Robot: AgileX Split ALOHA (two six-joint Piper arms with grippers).
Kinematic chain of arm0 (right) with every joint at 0, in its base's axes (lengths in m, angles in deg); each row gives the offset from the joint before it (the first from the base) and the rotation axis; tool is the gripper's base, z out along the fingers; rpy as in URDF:
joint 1: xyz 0 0 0.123 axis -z
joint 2: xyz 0 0 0 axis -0.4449 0.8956 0
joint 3: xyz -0.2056 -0.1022 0.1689 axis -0.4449 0.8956 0
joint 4: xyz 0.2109 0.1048 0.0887 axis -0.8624 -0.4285 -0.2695
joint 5: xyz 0 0 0 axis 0.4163 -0.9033 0.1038
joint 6: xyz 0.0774 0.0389 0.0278 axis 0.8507 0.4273 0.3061
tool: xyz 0 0 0 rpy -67.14 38.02 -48.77
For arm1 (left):
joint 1: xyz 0 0 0.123 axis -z
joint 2: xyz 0 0 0 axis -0.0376 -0.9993 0
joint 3: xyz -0.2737 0.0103 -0.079 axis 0.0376 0.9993 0
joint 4: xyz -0.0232 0.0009 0.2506 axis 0.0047 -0.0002 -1
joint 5: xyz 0 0 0 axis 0.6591 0.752 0.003
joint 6: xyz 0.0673 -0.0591 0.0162 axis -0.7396 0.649 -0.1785
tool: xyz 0 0 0 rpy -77.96 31.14 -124.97
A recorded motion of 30 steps. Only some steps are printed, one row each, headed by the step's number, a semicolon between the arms.
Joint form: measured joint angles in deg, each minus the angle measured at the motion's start. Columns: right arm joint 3, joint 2, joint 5, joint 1, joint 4, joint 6; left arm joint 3, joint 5, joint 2, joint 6, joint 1, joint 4.
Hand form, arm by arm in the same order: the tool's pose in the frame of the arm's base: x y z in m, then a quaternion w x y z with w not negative. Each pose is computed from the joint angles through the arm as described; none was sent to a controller.
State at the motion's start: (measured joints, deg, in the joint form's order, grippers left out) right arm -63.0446 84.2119 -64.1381 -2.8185 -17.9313 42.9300; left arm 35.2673 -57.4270 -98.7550 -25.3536 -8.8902 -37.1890
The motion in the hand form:
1: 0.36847 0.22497 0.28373 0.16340 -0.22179 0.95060 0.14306; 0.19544 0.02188 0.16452 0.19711 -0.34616 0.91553 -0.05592
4: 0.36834 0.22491 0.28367 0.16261 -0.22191 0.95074 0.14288; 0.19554 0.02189 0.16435 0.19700 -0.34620 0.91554 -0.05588
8: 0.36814 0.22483 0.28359 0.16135 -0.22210 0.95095 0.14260; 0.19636 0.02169 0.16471 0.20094 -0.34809 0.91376 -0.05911
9: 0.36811 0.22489 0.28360 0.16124 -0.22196 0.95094 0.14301; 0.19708 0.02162 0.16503 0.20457 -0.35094 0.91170 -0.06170
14: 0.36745 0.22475 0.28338 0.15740 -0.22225 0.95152 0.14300; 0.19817 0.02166 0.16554 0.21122 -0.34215 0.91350 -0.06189
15: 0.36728 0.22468 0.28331 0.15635 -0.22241 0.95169 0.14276; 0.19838 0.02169 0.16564 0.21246 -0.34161 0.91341 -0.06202
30: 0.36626 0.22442 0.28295 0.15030 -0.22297 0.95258 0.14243; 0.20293 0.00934 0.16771 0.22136 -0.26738 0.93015 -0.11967
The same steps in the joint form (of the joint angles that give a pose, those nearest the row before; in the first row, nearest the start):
1: 0.00 0.00 -0.06 0.00 0.00 0.00; 0.00 0.00 -0.13 -0.07 0.00 0.06
4: 0.00 0.00 -0.16 0.00 0.00 0.00; 0.00 -0.04 -0.18 -0.06 0.00 0.05
8: 0.00 0.00 -0.31 0.00 0.00 0.00; 0.00 -0.58 -0.18 -0.25 0.00 0.60
9: 0.00 0.00 -0.31 0.00 -0.05 0.00; 0.00 -1.06 -0.18 -0.13 0.00 0.92
14: 0.00 0.00 -0.74 0.00 -0.15 0.00; 0.00 -1.81 -0.18 -1.42 0.00 1.19
15: 0.00 0.00 -0.87 0.00 -0.15 0.00; 0.00 -1.96 -0.18 -1.47 0.00 1.18
30: 0.00 0.00 -1.57 0.00 -0.27 0.00; 0.00 -2.30 -0.38 -31.51 0.00 25.58

